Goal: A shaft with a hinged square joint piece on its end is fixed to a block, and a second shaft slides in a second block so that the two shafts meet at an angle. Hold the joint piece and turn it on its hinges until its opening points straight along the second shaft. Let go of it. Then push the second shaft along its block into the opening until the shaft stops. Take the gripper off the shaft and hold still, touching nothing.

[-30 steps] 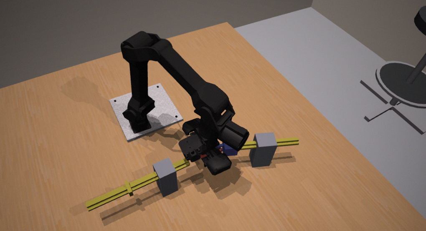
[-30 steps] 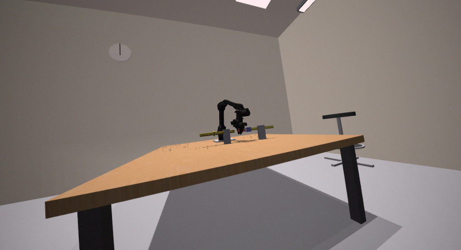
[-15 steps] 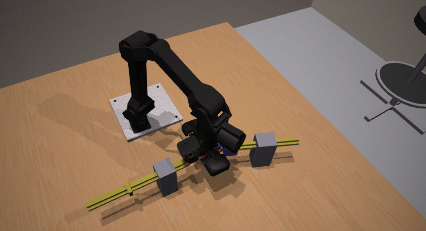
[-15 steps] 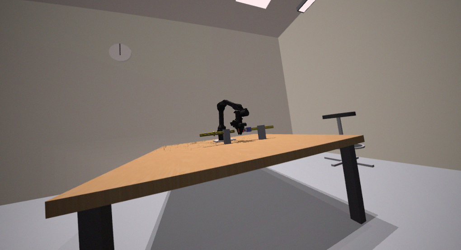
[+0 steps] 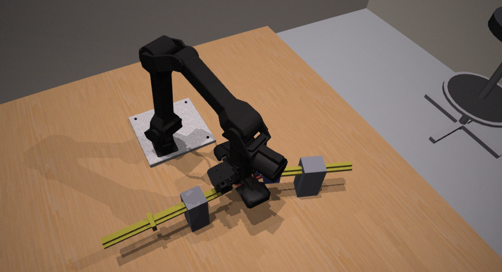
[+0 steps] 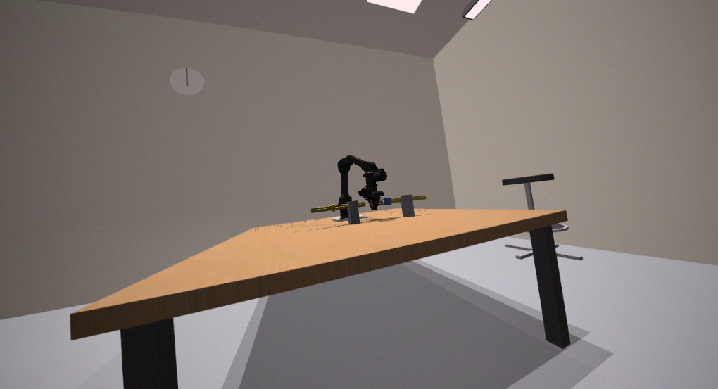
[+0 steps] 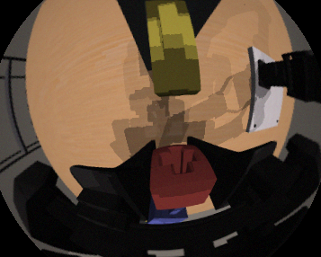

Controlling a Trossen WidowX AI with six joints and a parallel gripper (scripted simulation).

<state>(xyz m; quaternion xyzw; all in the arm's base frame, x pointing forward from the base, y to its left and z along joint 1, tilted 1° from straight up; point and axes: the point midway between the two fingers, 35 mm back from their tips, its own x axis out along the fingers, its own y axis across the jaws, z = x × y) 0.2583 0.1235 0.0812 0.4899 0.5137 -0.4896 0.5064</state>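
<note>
Now: the red joint piece 2 cm to the left of my gripper tip and 4 cm above it.
</note>
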